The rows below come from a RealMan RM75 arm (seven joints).
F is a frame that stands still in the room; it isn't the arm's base.
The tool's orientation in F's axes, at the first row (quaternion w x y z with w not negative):
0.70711 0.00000 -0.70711 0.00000
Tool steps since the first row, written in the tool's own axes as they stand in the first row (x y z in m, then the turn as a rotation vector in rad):
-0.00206 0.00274 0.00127 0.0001 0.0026 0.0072
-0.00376 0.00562 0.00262 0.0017 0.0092 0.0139
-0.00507 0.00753 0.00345 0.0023 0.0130 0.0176
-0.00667 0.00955 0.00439 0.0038 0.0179 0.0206
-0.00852 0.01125 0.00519 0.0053 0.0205 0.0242
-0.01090 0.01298 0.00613 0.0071 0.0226 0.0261
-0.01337 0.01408 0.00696 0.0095 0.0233 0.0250
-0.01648 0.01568 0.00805 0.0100 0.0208 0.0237
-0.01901 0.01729 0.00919 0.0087 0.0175 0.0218
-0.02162 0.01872 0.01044 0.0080 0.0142 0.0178
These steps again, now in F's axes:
-0.00127 0.00274 -0.00206 -0.0072 0.0026 0.0001
-0.00262 0.00562 -0.00376 -0.0139 0.0092 0.0017
-0.00345 0.00753 -0.00507 -0.0176 0.0130 0.0023
-0.00439 0.00955 -0.00667 -0.0206 0.0179 0.0038
-0.00519 0.01125 -0.00852 -0.0242 0.0205 0.0053
-0.00613 0.01298 -0.01090 -0.0261 0.0226 0.0071
-0.00696 0.01408 -0.01337 -0.0250 0.0233 0.0095
-0.00805 0.01568 -0.01648 -0.0237 0.0208 0.0100
-0.00919 0.01729 -0.01901 -0.0218 0.0175 0.0087
-0.01044 0.01872 -0.02162 -0.0178 0.0142 0.0080

